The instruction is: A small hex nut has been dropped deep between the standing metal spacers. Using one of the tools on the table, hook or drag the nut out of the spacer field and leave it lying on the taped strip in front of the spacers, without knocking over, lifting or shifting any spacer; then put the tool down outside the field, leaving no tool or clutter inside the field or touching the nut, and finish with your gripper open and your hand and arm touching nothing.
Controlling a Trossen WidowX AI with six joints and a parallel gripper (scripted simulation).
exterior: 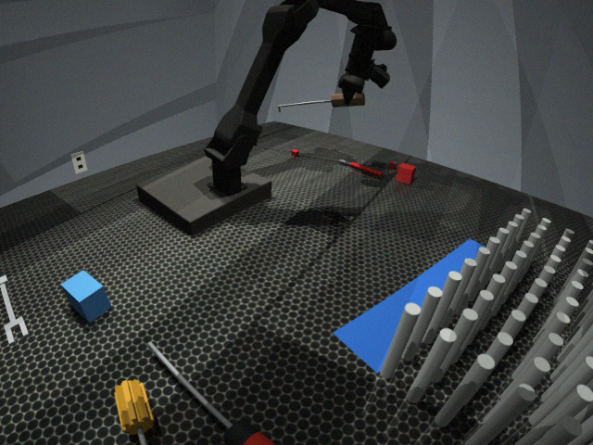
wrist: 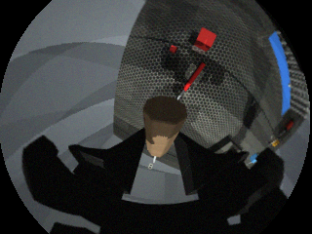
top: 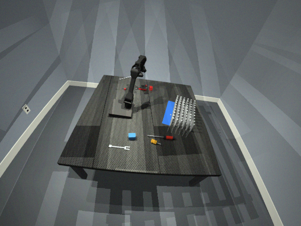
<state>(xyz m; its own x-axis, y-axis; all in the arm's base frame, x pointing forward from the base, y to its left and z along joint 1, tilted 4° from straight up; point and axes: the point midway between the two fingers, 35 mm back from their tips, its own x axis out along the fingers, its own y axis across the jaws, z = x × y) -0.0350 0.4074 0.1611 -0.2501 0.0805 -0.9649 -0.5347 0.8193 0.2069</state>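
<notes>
The red-handled tool is 50 mm ahead of my gripper tip, 10 mm to the right of it and 170 mm below it. Also, from my gripper tip: blue taped strip: 480 mm ahead, 300 mm to the right, 180 mm below; then hex nut: 500 mm ahead, 340 mm to the right, 180 mm below; then blue cube: 180 mm ahead, 740 mm to the right, 160 mm below.
</notes>
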